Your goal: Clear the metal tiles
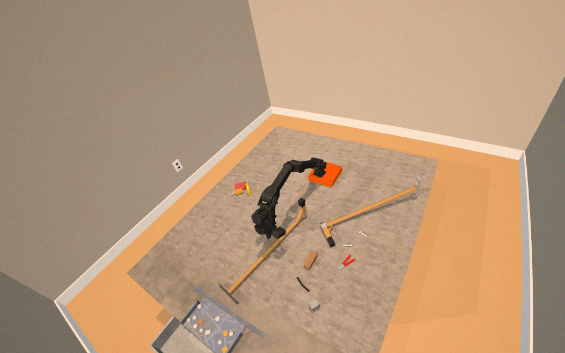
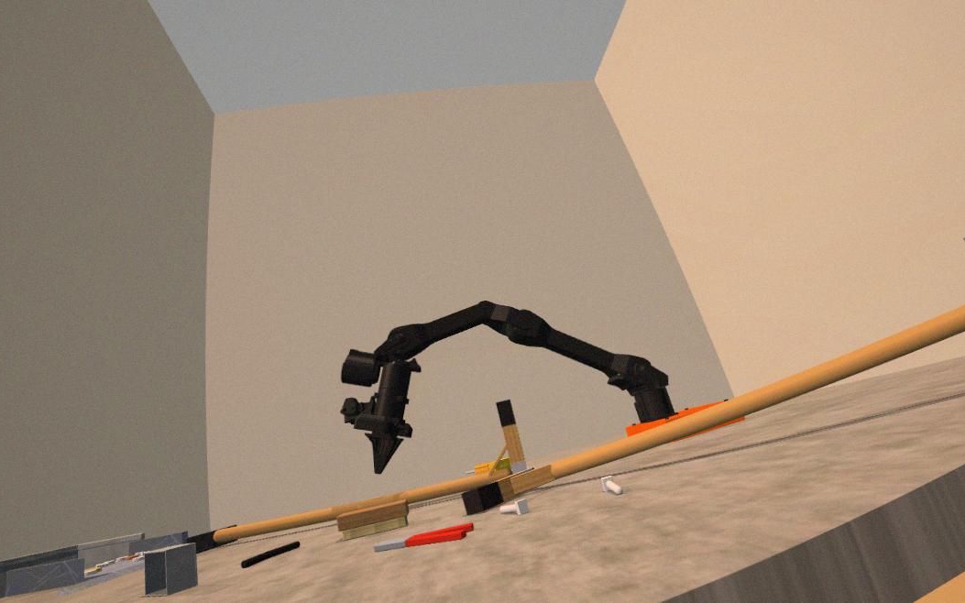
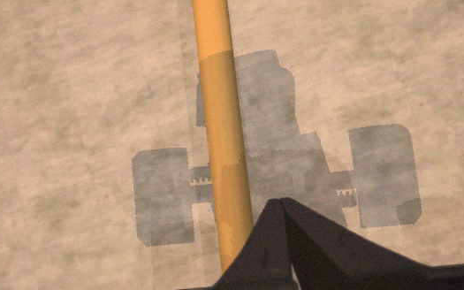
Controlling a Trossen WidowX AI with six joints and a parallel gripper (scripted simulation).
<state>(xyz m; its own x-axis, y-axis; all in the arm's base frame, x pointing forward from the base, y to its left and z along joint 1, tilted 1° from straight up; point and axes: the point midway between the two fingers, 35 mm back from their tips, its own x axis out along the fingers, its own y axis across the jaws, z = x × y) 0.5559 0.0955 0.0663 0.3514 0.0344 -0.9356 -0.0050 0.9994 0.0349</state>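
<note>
Now: gripper tip 2 cm short of the long scraper, 2 cm to the right of it and 1 cm above it. From my gripper tip the other things lie so: wooden block: 6 cm behind, 23 cm to the left, 6 cm below; then grey cube: 10 cm ahead, 37 cm to the left, 5 cm below; then black strip: 6 cm ahead, 27 cm to the left, 7 cm below.
</note>
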